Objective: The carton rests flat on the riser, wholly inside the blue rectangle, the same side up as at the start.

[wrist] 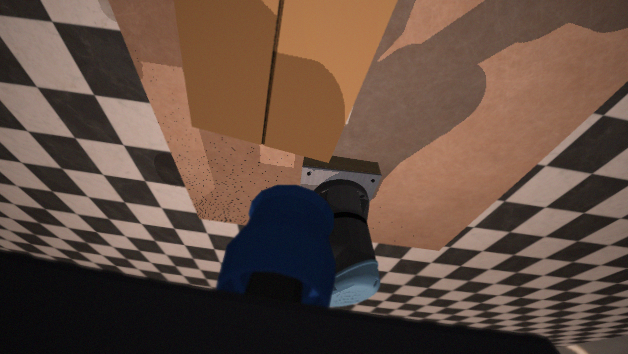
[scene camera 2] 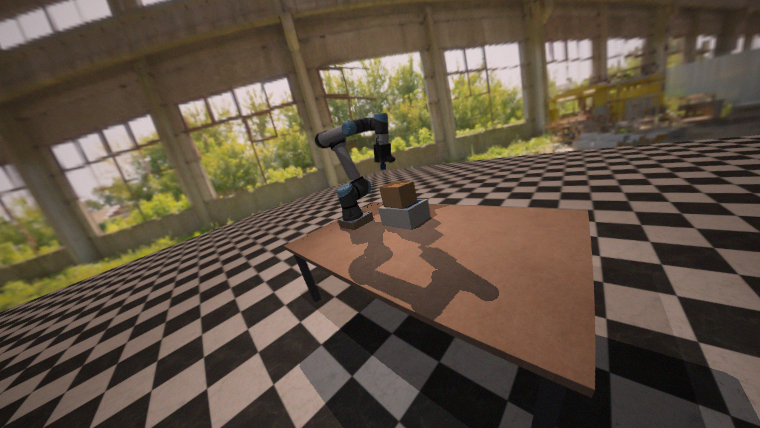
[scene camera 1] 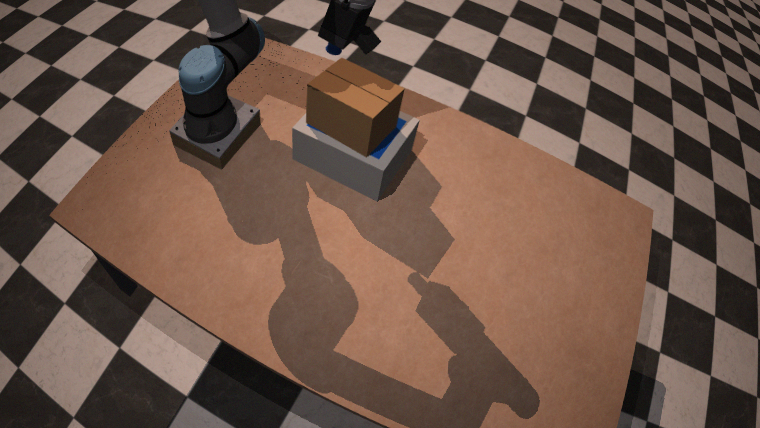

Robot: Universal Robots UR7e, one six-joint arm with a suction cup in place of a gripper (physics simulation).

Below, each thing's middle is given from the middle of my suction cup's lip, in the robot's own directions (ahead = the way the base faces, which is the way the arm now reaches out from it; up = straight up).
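Distances from my suction cup: brown carton (scene camera 1: 351, 104), 2 cm to the left, 5 cm ahead, 18 cm below; grey riser (scene camera 1: 370, 176), 3 cm to the left, 6 cm ahead, 31 cm below.
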